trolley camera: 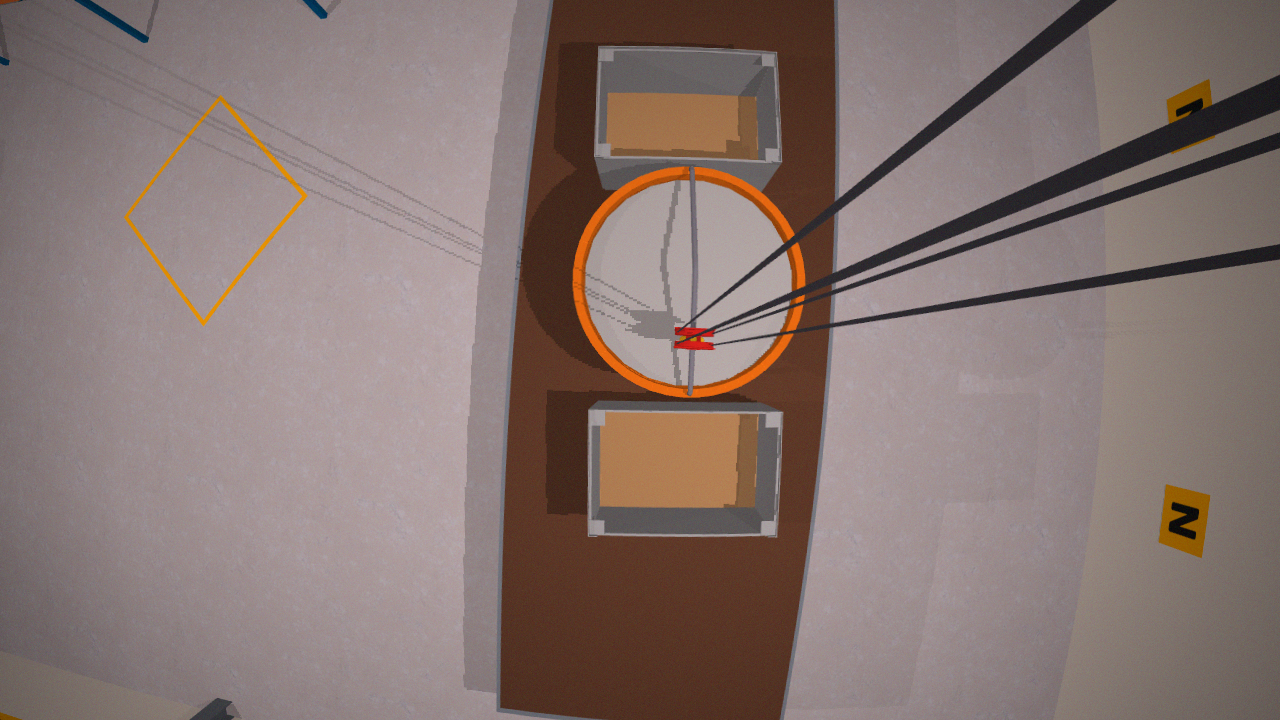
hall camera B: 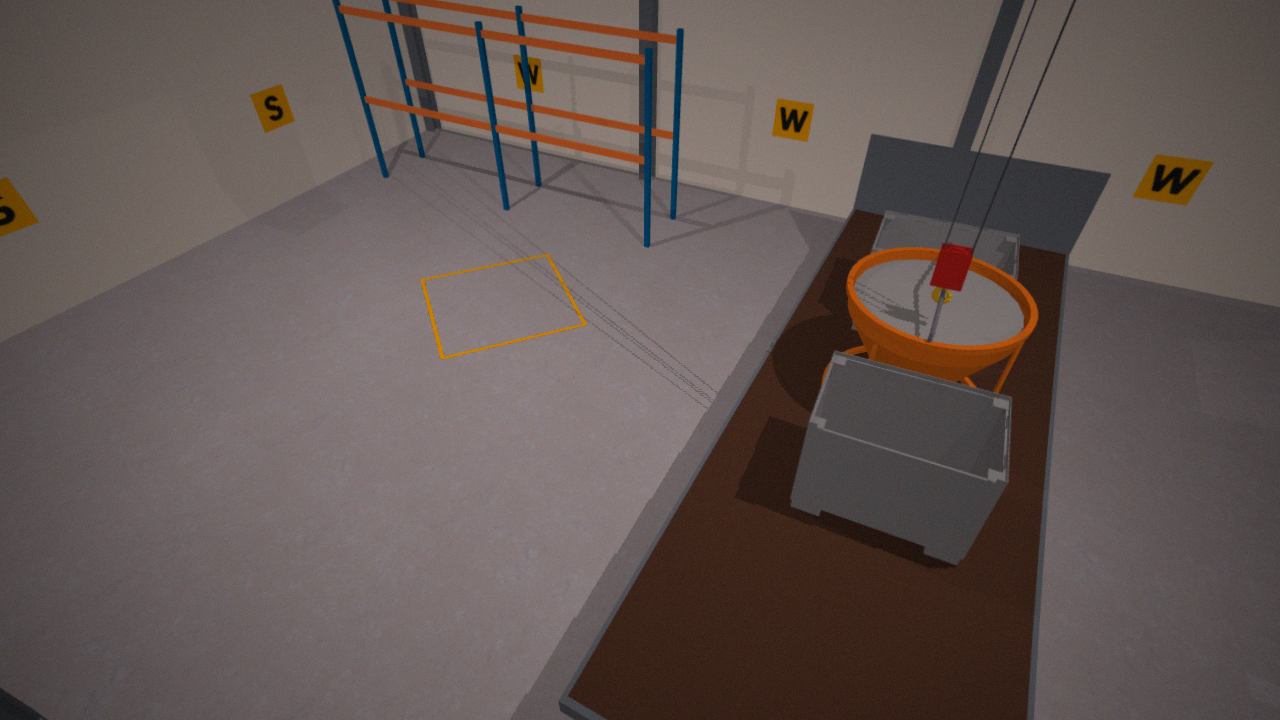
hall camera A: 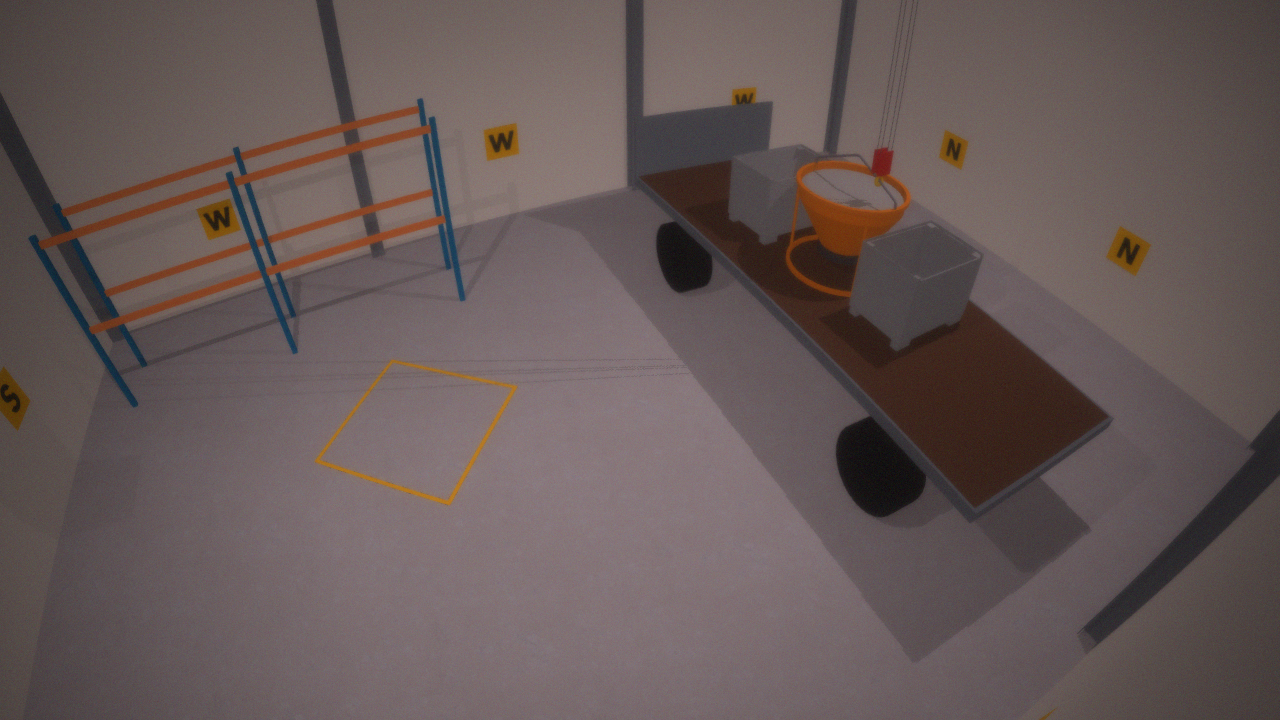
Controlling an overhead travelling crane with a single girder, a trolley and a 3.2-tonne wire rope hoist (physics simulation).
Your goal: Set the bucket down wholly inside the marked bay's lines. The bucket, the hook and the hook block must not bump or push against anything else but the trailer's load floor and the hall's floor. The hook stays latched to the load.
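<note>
The orange bucket [hall camera A: 845,228] [hall camera B: 921,360] [trolley camera: 580,286] appears to stand upright on the trailer's brown load floor [hall camera A: 993,385] [hall camera B: 805,582] [trolley camera: 644,617], between two grey crates. My hook [hall camera A: 878,181] [hall camera B: 941,295] [trolley camera: 689,338] is at the bucket's grey bail, off the bail's middle in the trolley view, and looks latched on it; the latch is too small to see. The red hook block [hall camera A: 882,161] [hall camera B: 951,266] is just above it, low over the rim. The marked bay's yellow outline [hall camera A: 383,481] [hall camera B: 514,340] [trolley camera: 255,259] lies on the hall floor beside the trailer.
One grey crate [hall camera A: 913,291] [hall camera B: 895,483] [trolley camera: 684,522] stands close to the bucket; the other crate [hall camera A: 760,197] [trolley camera: 617,171] stands on its headboard side. The headboard [hall camera A: 698,138] [hall camera B: 975,179] rises at the trailer's end. A blue and orange rack [hall camera A: 260,259] [hall camera B: 647,152] stands beyond the bay.
</note>
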